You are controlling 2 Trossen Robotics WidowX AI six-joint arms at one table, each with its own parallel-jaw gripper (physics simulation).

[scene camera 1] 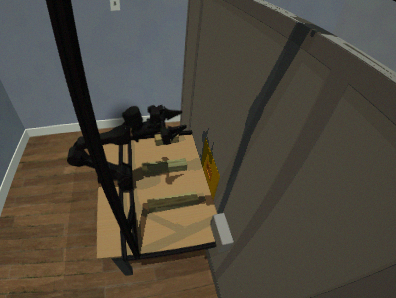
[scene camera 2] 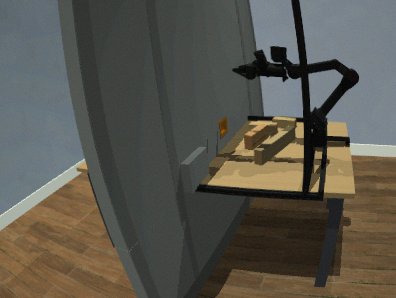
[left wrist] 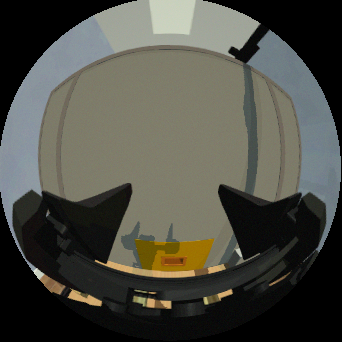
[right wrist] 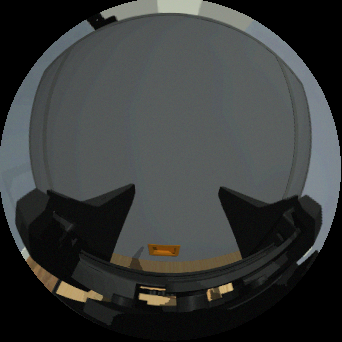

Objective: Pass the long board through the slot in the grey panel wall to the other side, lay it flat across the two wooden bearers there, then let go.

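Frame: origin at the left arm's base, x ahead, y left, z up, level; metres.
Seen in the pictures: left gripper, fingertip midpoint: (scene camera 1: 184,118) (left wrist: 175,188); right gripper, fingertip midpoint: (scene camera 2: 235,68) (right wrist: 178,190); left arm's base at its link origin: (scene camera 1: 125,186); right arm's base at its link origin: (scene camera 2: 319,144).
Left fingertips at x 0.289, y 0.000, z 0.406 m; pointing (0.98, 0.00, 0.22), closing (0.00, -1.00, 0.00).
Note:
Pixels of each thing's top centre, then the offset from my left fingertips to it. "spot": a spot on its surface instead.
- orange-rimmed slot at a spot on its surface: (scene camera 2: 223,128) spot: 0.017 m left, 0.180 m ahead, 0.356 m down
- small block at a spot on its surface: (scene camera 1: 173,140) spot: 0.299 m left, 0.010 m ahead, 0.405 m down
- middle bar at a spot on its surface: (scene camera 1: 177,164) spot: 0.084 m left, 0.002 m back, 0.378 m down
- reddish-brown bar at its top centre: (right wrist: 180,291) (scene camera 2: 256,129) 0.031 m left, 0.329 m ahead, 0.362 m down
- light piece at its top centre: (scene camera 2: 284,118) 0.270 m left, 0.423 m ahead, 0.381 m down
My left gripper (scene camera 1: 183,120) (left wrist: 175,188) is open and empty, low over the far end of its table and facing the grey panel wall (scene camera 1: 300,150) (scene camera 2: 125,125) (left wrist: 165,125) (right wrist: 170,110). My right gripper (scene camera 2: 235,70) (right wrist: 178,190) is open and empty, well above its table. The orange-rimmed slot (scene camera 1: 209,168) (scene camera 2: 223,128) shows below the fingers in both wrist views. In scene camera 1 a small block (scene camera 1: 173,140), a middle bar (scene camera 1: 177,164) and a longer bar (scene camera 1: 172,202) lie apart. I cannot tell for sure which pieces are the board or bearers.
In scene camera 2, a reddish-brown bar (scene camera 2: 255,139), a longer bar (scene camera 2: 274,145) and a light piece (scene camera 2: 284,120) lie close together. A yellow plate (scene camera 1: 213,182) (left wrist: 150,250) surrounds the slot on the left arm's side. A pale block (scene camera 1: 223,230) (scene camera 2: 195,165) sits at the wall. Black posts stand at both tables.

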